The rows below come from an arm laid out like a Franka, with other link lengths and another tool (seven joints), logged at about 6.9 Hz.
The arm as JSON. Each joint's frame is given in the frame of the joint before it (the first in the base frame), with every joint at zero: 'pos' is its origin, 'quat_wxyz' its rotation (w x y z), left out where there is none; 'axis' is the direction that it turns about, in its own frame. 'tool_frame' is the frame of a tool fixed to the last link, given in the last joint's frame.
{
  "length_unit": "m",
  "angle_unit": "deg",
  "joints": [
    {
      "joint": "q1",
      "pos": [
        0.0,
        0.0,
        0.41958
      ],
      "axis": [
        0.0,
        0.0,
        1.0
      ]
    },
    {
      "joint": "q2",
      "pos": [
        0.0,
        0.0,
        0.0
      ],
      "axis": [
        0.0,
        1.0,
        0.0
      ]
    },
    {
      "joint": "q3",
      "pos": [
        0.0,
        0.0,
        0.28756
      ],
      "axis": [
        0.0,
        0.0,
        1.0
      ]
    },
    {
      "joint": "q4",
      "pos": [
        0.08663,
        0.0,
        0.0
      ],
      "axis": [
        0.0,
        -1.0,
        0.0
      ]
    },
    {
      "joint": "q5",
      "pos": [
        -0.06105,
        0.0,
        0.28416
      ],
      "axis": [
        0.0,
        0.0,
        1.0
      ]
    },
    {
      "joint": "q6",
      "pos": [
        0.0,
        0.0,
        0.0
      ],
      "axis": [
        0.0,
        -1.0,
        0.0
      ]
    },
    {
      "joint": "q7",
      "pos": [
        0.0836,
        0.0,
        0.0
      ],
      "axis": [
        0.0,
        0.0,
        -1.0
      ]
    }
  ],
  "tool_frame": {
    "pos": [
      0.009,
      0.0,
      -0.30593
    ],
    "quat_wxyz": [
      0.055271,
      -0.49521,
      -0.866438,
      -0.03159
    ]
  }
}
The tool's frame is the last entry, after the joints.
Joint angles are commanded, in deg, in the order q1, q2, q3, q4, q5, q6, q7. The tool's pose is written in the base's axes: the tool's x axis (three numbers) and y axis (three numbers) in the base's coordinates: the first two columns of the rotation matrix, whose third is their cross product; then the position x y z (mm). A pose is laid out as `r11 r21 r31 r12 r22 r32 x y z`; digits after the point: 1 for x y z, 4 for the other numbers.
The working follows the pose.
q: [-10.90 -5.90 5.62 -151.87 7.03 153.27 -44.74]
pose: -0.9006 0.4341 0.0218 0.4342 0.8965 0.0881 394.6 -25.3 221.5
Where each joint sits with the arm in this pose, in the base's axes (m; each line is computed from the numbers above, not from the rounded line before):
q1: 0.0000 0.0000 0.4196
q2: 0.0000 0.0000 0.4196
q3: -0.0290 0.0056 0.7056
q4: 0.0568 -0.0023 0.7145
q5: 0.2652 -0.0237 0.5131
q6: 0.2652 -0.0237 0.5131
q7: 0.3465 -0.0403 0.5234
the tool: 0.3946 -0.0253 0.2215

